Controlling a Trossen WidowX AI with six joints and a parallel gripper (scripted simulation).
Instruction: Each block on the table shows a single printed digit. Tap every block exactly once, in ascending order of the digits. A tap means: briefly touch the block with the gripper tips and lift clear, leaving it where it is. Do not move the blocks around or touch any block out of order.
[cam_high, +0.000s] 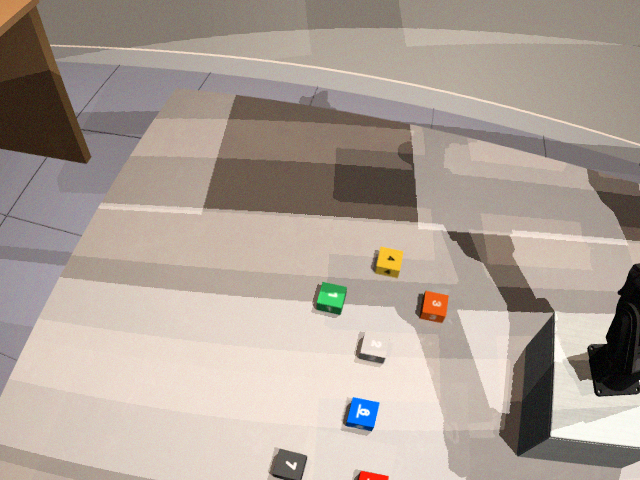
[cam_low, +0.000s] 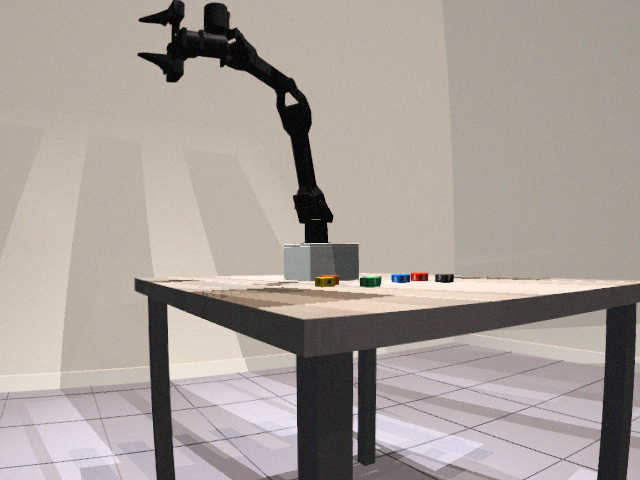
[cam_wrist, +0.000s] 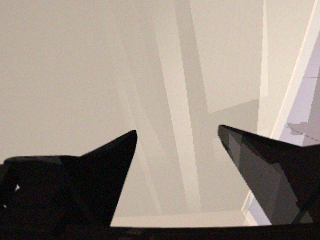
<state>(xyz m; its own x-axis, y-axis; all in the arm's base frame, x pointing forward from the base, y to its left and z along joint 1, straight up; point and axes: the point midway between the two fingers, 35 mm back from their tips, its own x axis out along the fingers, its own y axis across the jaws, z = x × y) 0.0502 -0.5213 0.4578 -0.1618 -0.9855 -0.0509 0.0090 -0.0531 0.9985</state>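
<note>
Right now the green block marked 1 is 54 cm below my gripper tip, 42 cm to the left of it and 29 cm ahead of it. Also, from my gripper tip: grey block marked 2: 54 cm below, 49 cm to the left, 24 cm ahead; orange block marked 3: 54 cm below, 43 cm to the left, 16 cm ahead; yellow block marked 4: 54 cm below, 36 cm to the left, 22 cm ahead.
</note>
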